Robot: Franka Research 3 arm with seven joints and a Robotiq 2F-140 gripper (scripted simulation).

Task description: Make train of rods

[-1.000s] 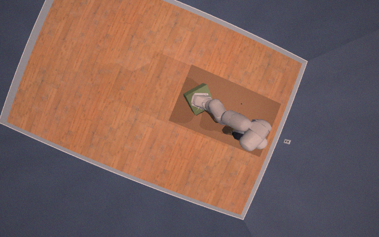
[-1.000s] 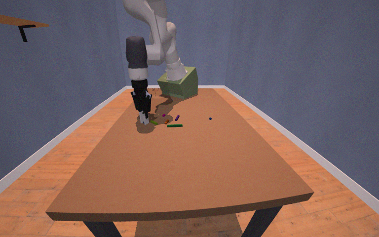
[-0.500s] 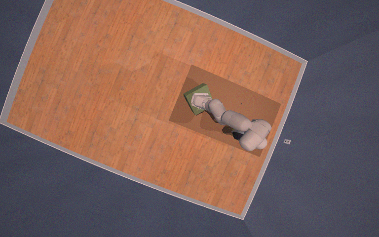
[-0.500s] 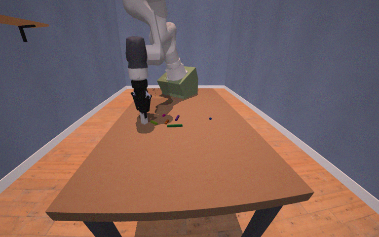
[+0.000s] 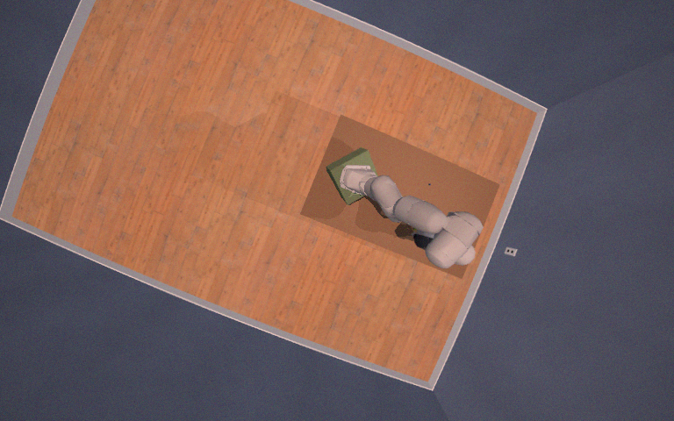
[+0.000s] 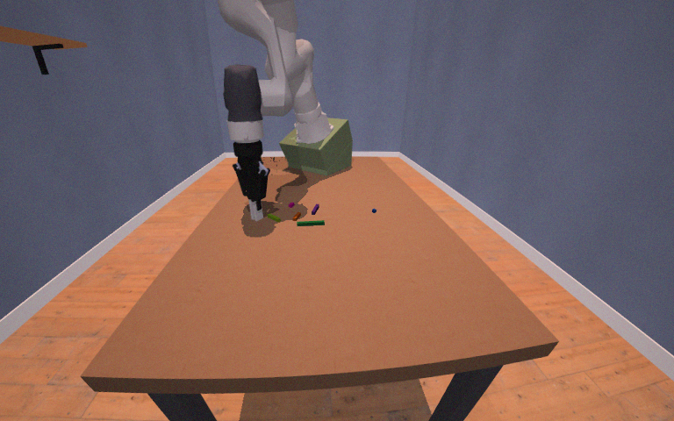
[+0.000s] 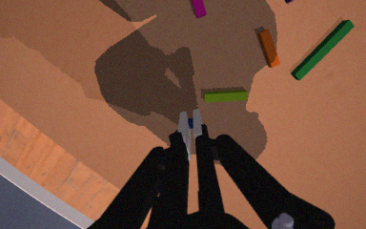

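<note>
Right now my hand is 2 cm short of the lime rod, 5 cm to the right of it and 3 cm above it. Also, from my hand: green rod: 9 cm ahead, 15 cm to the left, 3 cm below; then orange rod: 3 cm ahead, 12 cm to the left, 3 cm below; then magenta rod: 6 cm behind, 12 cm to the left, 3 cm below.
</note>
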